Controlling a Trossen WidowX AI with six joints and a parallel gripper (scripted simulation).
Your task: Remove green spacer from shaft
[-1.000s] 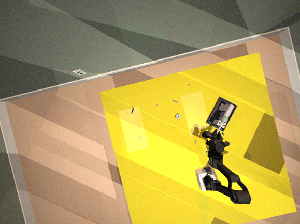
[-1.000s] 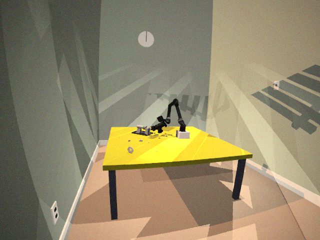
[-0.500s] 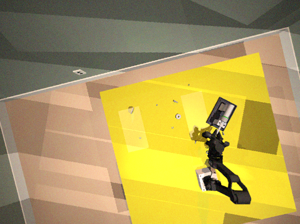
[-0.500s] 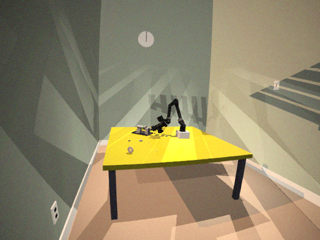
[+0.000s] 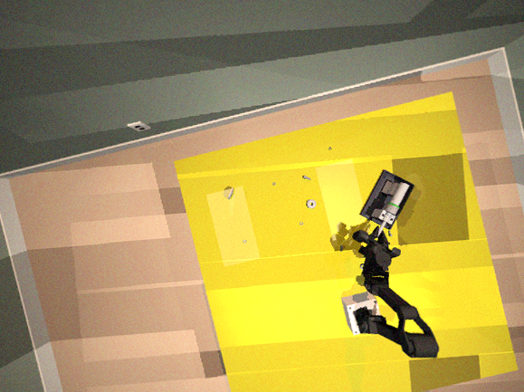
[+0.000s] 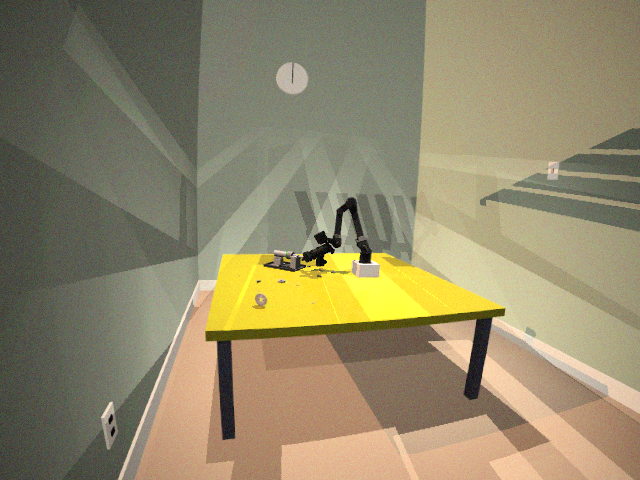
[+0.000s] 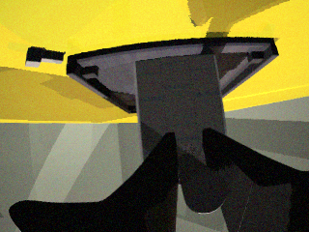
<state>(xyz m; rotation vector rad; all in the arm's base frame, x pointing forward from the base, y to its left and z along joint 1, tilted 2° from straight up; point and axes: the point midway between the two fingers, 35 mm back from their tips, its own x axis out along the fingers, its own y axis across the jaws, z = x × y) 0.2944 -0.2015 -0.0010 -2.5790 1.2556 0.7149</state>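
My gripper tip is 3 cm short of the grey shaft, 4 cm to the left of it and 2 cm below it. The rest, counted from my gripper tip: green spacer 7 cm ahead, 8 cm to the right, 2 cm above.
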